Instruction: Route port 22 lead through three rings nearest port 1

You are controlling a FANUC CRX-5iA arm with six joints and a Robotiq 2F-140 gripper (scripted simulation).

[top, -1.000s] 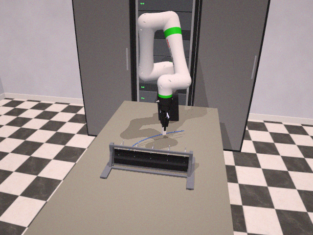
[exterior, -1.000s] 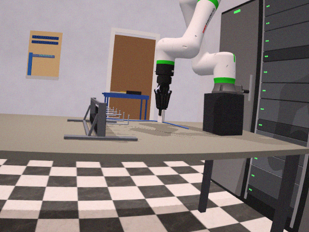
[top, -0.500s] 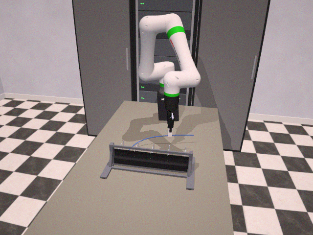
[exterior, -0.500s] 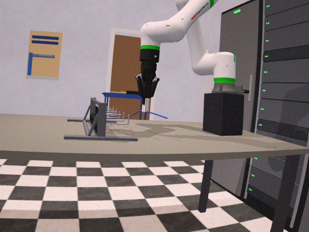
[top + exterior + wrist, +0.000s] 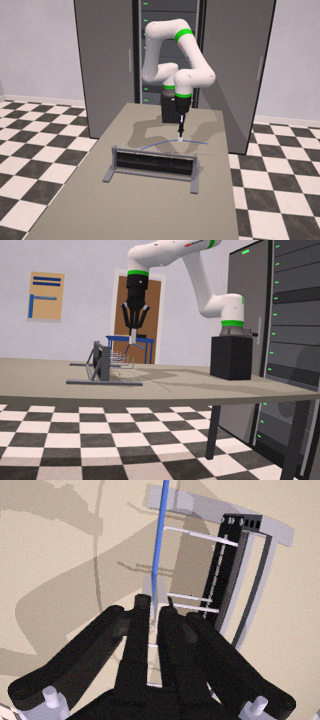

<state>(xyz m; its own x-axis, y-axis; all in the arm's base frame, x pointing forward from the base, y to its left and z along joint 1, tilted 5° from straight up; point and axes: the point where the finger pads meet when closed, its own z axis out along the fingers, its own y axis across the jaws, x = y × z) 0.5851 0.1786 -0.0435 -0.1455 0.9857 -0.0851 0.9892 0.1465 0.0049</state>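
Now: the lead's free end 20 mm behind my hand, 160 mm to the left of it and 40 mm below it. From my hand the other things lie so: grey rack (130 mm ahead, 130 mm to the right, 120 mm below).
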